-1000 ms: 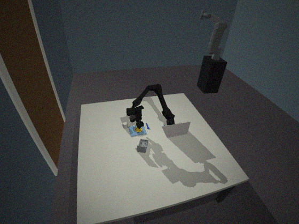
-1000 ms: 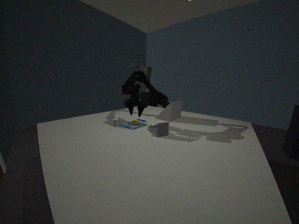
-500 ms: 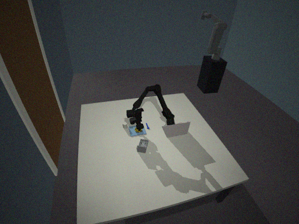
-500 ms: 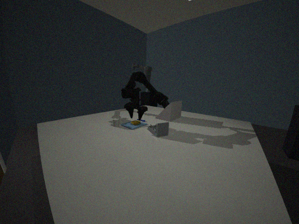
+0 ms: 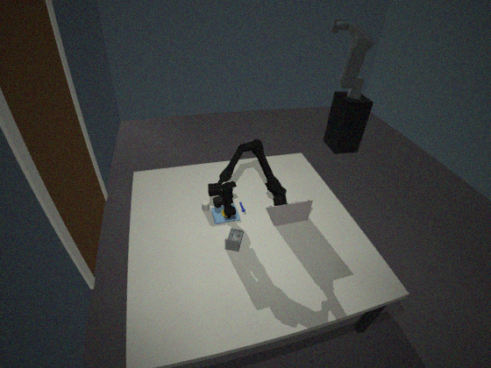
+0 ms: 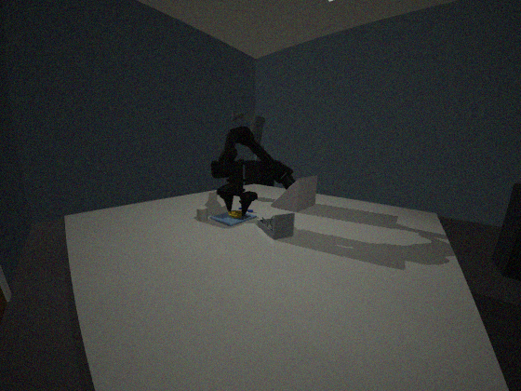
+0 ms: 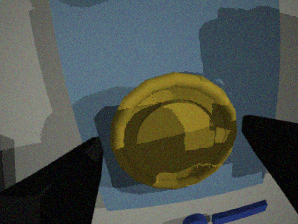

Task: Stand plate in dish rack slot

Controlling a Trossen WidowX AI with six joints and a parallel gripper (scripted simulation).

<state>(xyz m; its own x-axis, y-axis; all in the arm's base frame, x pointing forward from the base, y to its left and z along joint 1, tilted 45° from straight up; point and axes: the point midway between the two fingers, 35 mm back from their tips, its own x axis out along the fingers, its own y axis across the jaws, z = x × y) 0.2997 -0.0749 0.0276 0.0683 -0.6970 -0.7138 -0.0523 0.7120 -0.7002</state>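
My gripper tip is 10 mm short of the blue mat, 10 mm to the left of it and 10 mm above it. The rest, counted from my gripper tip: plate right at my gripper tip; grey dish rack 10 mm behind, 200 mm to the left, 10 mm above.
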